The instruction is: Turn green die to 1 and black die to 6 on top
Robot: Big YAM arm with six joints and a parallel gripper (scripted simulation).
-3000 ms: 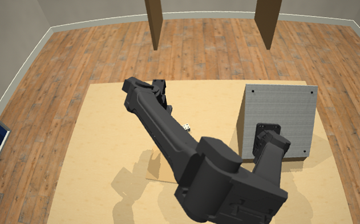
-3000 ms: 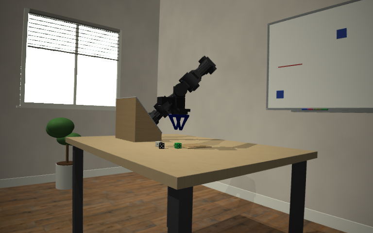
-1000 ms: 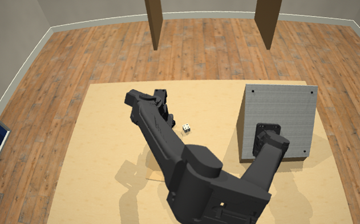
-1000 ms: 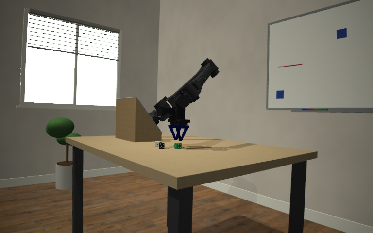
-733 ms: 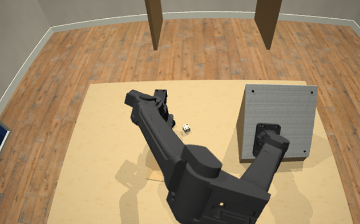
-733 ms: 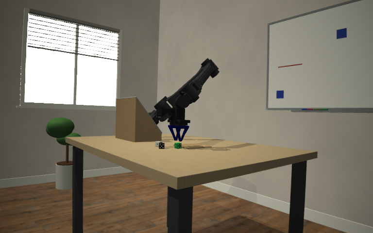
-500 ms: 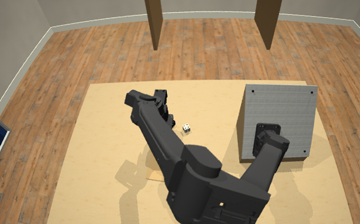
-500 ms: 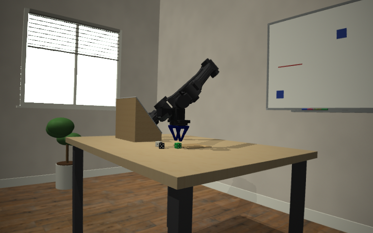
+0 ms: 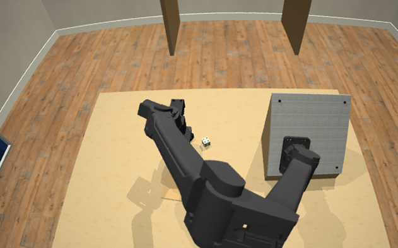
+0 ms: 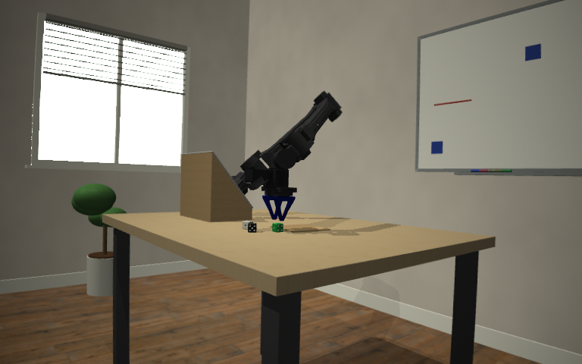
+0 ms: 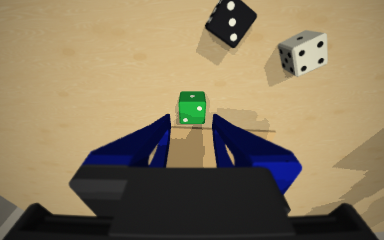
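My gripper is now 30 mm above the green die. The rest, counted from my hand: black die (30 mm behind, 70 mm to the right, 30 mm below); then tan mat (30 mm behind, 110 mm to the left, 40 mm below); then white die (90 mm behind, 50 mm to the right, 30 mm below).
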